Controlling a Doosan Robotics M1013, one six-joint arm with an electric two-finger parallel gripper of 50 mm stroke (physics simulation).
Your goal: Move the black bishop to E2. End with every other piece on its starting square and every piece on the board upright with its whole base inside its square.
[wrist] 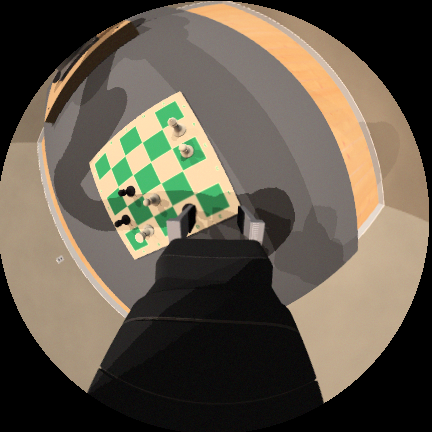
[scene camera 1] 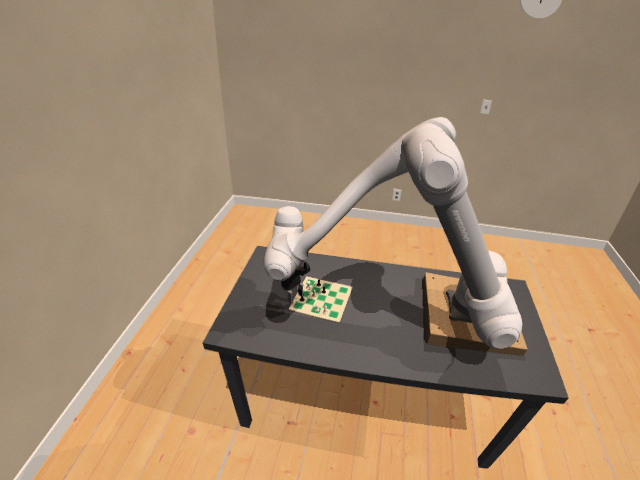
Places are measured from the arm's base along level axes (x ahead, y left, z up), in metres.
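Where they show: gripper, fingertip midpoint: (wrist: 216, 213) (scene camera 1: 295, 298).
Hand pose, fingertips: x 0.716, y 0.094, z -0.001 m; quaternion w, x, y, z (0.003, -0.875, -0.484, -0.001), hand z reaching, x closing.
Note:
Things, the pixels of their centre, and the offset from my fingertips. Level surfaces: height alone.
- chessboard, body centre: (wrist: 146, 178) (scene camera 1: 321, 298) dz -0.039, dx -0.096, dy -0.068 m
- tall black piece, body centre: (scene camera 1: 302, 296) dz -0.014, dx -0.018, dy -0.036 m
- dark table, surface height: dz -0.042 m
The chessboard (scene camera 1: 344, 296) (wrist: 164, 161) lies on the table. My gripper (scene camera 1: 295, 294) (wrist: 216, 213) is open and empty, low at the board's left edge in the scene view. A tall black piece (scene camera 1: 302, 297) (wrist: 189, 208), which looks like the bishop, stands on the board beside one finger; in the wrist view that finger hides most of it, and its square cannot be read. Two smaller black pieces (scene camera 1: 318, 283) (scene camera 1: 324, 290) (wrist: 127, 191) (wrist: 123, 220) stand upright near one edge.
White pieces stand on the board: one (wrist: 151, 200) near the black ones, one (wrist: 145, 232) at a corner, and two (wrist: 176, 127) (wrist: 186, 150) along another edge. The wooden base block (scene camera 1: 433, 315) is at the right of the dark table (scene camera 1: 392, 356).

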